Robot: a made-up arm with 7 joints. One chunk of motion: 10 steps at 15 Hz.
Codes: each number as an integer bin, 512 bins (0 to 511) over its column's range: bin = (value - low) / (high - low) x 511, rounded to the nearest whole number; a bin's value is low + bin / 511 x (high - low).
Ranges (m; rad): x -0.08..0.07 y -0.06..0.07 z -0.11..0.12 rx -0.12..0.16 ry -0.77..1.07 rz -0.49..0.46
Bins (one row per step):
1: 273 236 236 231 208 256
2: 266 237 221 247 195 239
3: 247 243 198 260 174 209
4: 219 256 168 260 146 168
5: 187 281 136 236 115 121
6: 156 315 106 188 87 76
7: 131 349 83 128 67 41
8: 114 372 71 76 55 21
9: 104 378 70 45 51 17
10: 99 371 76 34 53 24
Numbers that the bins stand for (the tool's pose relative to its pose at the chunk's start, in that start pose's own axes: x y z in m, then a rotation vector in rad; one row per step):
1: 0.0001 0.0000 -0.0038 0.0066 -0.0210 -0.0141
2: -0.0019 0.0003 -0.0105 0.0153 -0.0678 -0.0457
3: -0.0075 0.0018 -0.0209 0.0225 -0.1435 -0.1014
4: -0.0157 0.0051 -0.0344 0.0225 -0.2443 -0.1777
5: -0.0251 0.0115 -0.0488 0.0093 -0.3559 -0.2650
6: -0.0342 0.0201 -0.0623 -0.0170 -0.4567 -0.3487
7: -0.0415 0.0288 -0.0726 -0.0499 -0.5287 -0.4138
8: -0.0465 0.0346 -0.0780 -0.0784 -0.5720 -0.4510
9: -0.0495 0.0362 -0.0785 -0.0953 -0.5864 -0.4584
10: -0.0509 0.0344 -0.0758 -0.1014 -0.5792 -0.4454

